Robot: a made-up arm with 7 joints.
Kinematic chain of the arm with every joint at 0, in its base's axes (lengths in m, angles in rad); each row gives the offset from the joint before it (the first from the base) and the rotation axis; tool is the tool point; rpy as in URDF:
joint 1: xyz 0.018 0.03 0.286 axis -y
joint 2: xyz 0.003 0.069 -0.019 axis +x
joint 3: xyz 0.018 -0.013 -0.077 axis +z
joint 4: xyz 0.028 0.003 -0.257 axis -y
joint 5: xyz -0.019 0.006 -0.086 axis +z
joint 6: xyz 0 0.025 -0.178 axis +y
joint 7: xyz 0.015 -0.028 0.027 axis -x
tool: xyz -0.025 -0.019 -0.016 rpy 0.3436 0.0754 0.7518
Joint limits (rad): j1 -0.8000..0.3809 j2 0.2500..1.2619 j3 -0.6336..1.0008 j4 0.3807..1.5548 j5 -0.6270..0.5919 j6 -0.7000..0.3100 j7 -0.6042..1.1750
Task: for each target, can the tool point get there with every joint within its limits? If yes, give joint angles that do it. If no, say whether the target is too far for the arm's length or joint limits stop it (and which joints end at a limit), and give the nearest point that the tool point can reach.
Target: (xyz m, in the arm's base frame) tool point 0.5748 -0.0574 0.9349
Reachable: no: too far | nearest point 0.2895 0.4757 0.3763 | short by 0.823 m
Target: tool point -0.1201 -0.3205 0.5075
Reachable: no: joint limits stop it (at a limit: joint 1, joint 2, joint 3, joint 4, joint 5, joint 6) | nearest point -0.1108 0.0166 -0.1437 | short by 0.733 m
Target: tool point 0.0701 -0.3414 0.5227
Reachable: no: joint limits stop it (at a limit: joint 1, joint 2, joint 3, joint 4, joint 5, joint 6) | nearest point 0.3700 0.0116 0.0030 | short by 0.696 m
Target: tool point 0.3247 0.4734 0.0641
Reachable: yes | joints 0.0820 0.9468 0.2117 1.2540 0.4760 -0.3535 -0.3544
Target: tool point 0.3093 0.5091 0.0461
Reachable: yes | joints 0.2071 1.0360 0.0335 1.0177 0.1795 -0.5222 0.8639
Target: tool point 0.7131 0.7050 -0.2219
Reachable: no: too far | nearest point 0.3692 0.4608 -0.0511 | short by 0.455 m
